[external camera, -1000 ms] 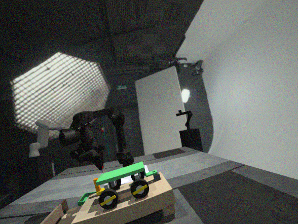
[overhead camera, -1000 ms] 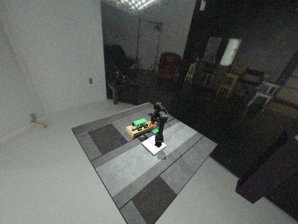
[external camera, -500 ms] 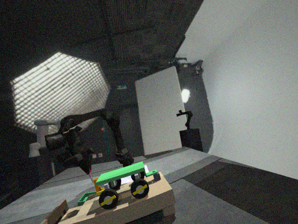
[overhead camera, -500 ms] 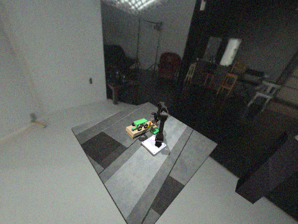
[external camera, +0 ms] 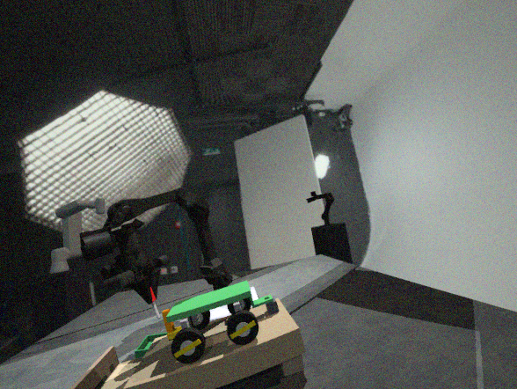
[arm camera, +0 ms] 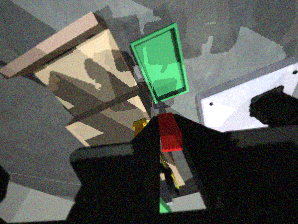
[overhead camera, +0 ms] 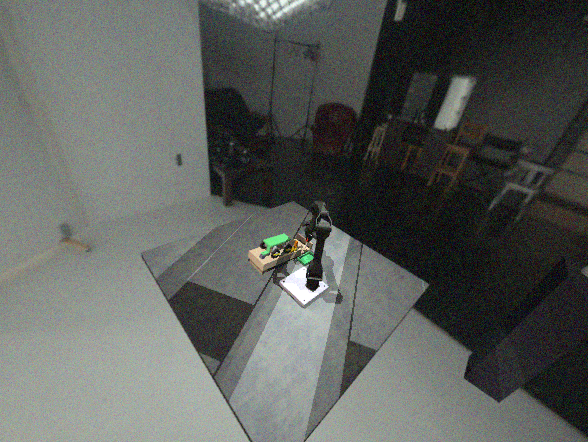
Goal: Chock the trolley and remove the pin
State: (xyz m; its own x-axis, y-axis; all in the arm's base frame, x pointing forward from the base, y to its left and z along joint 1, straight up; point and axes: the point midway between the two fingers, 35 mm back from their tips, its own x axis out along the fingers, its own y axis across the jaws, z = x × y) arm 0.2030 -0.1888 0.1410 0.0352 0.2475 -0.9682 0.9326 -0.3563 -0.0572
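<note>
My gripper tip is now right at the red-headed stop pin. Round my gripper tip: green tray (14 cm below, 2 cm behind); then yellow chock (7 cm to the left, 6 cm ahead, 5 cm below); then trolley (16 cm to the left, 12 cm ahead, 2 cm below).
</note>
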